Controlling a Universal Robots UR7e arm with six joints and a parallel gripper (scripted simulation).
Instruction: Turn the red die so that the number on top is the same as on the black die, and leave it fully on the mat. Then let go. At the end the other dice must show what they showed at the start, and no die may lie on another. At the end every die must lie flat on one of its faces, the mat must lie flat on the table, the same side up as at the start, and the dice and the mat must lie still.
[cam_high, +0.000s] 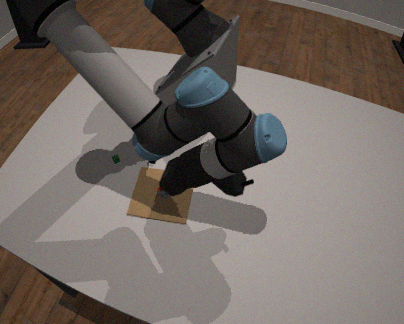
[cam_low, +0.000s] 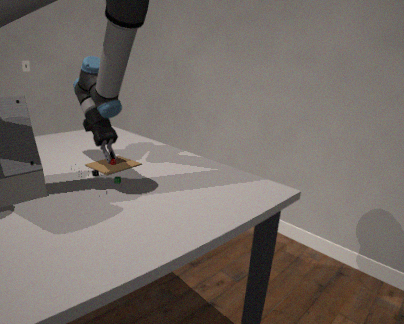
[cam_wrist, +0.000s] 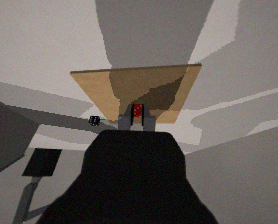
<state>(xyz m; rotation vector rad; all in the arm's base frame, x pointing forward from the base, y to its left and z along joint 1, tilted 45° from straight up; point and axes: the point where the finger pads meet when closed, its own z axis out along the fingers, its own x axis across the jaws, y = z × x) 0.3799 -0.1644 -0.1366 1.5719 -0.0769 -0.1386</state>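
My gripper is now 10 mm to the left of the red die and 10 mm above it. The rest, counted from my hand: green die: 160 mm to the right, 70 mm behind, 20 mm below; black die: 90 mm behind, 60 mm to the right, 20 mm below; tan mat: 20 mm below, 10 mm to the right.
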